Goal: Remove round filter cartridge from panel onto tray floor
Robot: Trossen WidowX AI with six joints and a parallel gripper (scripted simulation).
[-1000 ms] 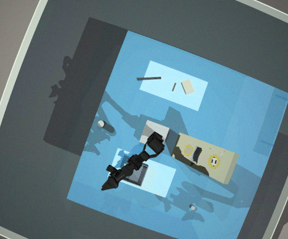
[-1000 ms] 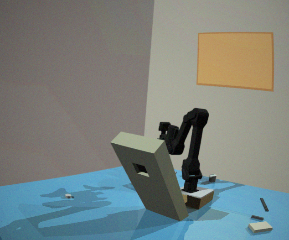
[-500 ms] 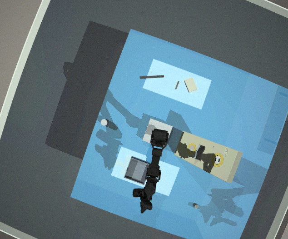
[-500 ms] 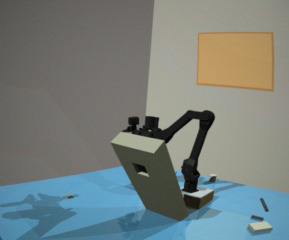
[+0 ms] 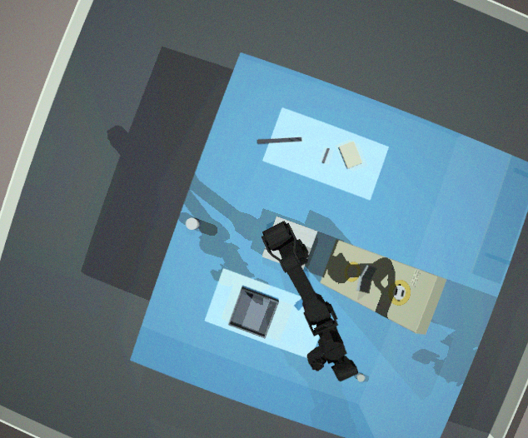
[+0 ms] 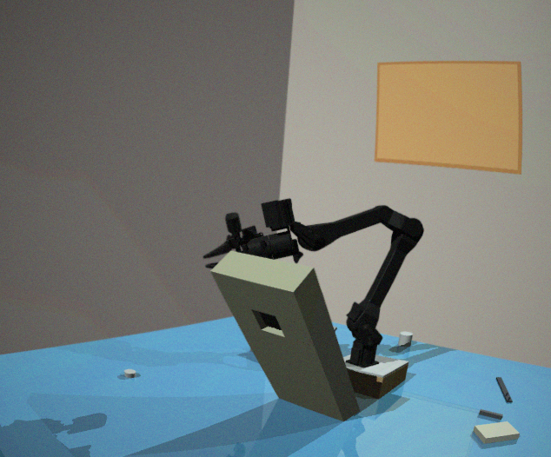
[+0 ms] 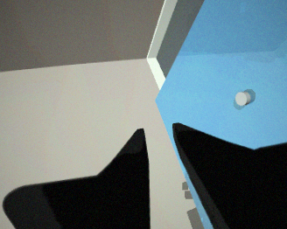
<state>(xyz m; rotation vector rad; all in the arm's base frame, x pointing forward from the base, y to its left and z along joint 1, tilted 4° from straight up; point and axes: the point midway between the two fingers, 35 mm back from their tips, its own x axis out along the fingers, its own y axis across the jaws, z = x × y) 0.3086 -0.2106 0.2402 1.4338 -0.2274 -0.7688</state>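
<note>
Now: gripper tip 20 mm short of the round grey filter cartridge, 310 mm to the right of it and 30 mm above it. From my gripper tip the other things lie so: cream block 320 mm behind, 660 mm to the left, 290 mm below; then grey square tray 320 mm behind, 50 mm to the right, 280 mm below.
</note>
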